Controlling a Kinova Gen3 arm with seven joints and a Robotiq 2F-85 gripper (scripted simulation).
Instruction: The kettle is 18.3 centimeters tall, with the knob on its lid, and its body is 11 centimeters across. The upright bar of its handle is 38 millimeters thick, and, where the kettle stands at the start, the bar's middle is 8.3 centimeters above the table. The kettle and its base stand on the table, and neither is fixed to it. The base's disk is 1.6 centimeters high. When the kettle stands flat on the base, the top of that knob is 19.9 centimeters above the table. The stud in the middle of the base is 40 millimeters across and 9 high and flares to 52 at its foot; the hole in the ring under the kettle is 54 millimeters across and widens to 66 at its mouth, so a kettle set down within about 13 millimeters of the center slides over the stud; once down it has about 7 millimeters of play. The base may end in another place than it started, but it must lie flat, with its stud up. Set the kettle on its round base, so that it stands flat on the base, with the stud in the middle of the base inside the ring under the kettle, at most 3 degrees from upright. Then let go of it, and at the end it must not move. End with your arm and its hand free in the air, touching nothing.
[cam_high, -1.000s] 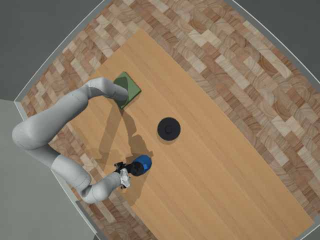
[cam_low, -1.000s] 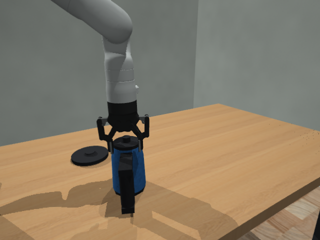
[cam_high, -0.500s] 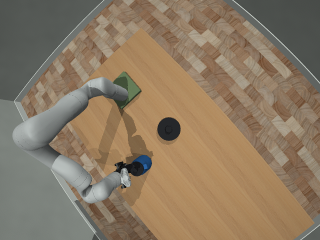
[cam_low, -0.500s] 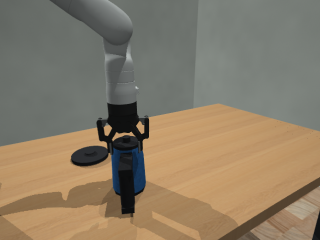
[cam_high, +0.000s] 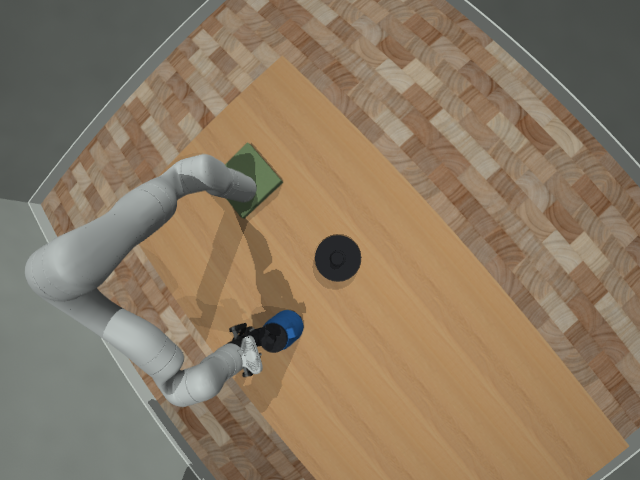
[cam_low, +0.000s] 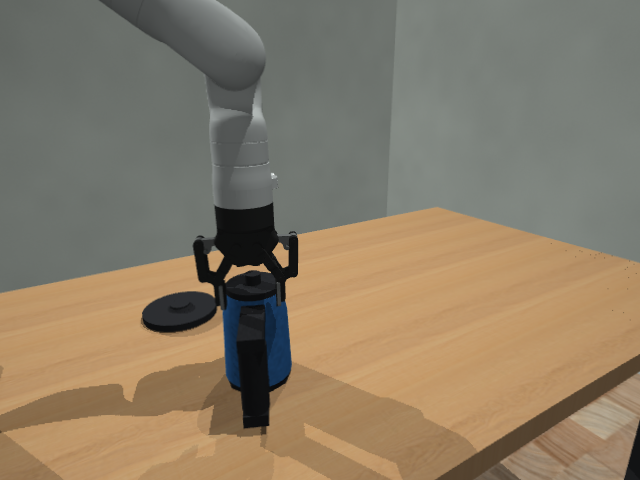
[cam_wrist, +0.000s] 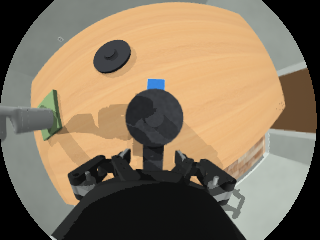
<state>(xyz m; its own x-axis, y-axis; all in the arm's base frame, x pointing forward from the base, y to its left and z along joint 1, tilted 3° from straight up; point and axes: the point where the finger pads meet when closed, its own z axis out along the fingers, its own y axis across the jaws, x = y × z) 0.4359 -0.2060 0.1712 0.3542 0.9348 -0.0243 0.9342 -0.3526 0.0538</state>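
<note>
My gripper is now 10 mm short of the blue kettle, 20 mm to the right of it and 80 mm above it. The rest, counted from my hand: black round base 60 mm behind, 330 mm to the left, 160 mm below.
</note>
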